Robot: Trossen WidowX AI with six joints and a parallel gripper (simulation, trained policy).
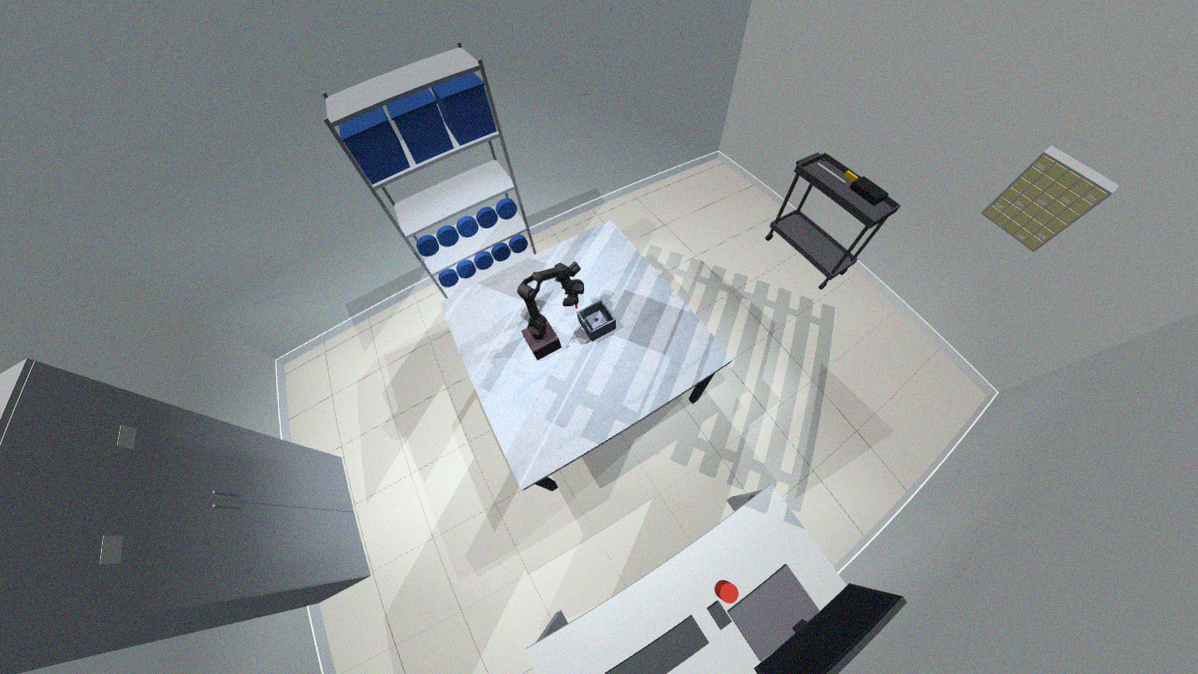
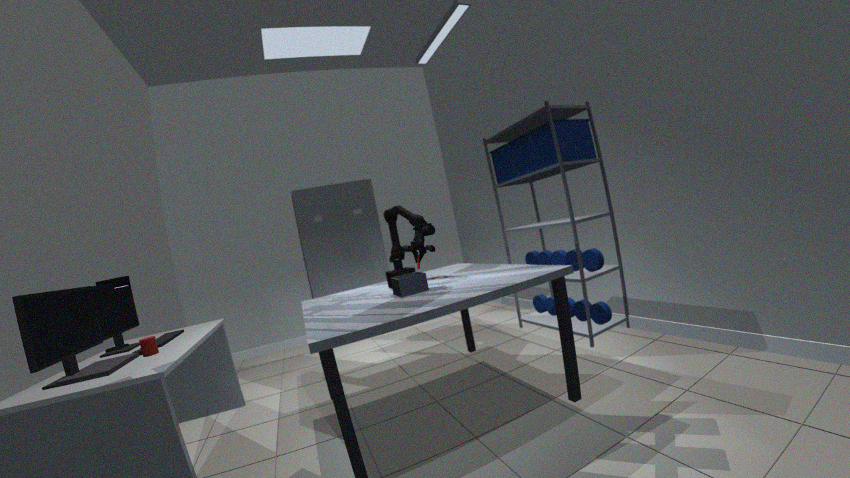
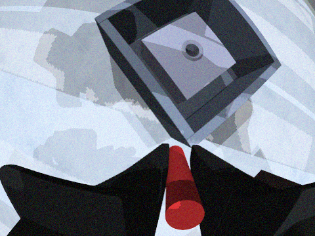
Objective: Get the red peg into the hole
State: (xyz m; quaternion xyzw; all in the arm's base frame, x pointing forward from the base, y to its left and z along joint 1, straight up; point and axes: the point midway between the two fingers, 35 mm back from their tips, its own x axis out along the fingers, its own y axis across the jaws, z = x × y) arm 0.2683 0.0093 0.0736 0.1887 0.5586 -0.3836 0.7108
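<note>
My gripper tip is 4 cm short of the plate, 10 cm to the left of it and 10 cm above it. Also, from my gripper tip: box (4 cm ahead, 10 cm to the right, 12 cm below); then red peg (1 cm behind, 1 cm to the left).
</note>
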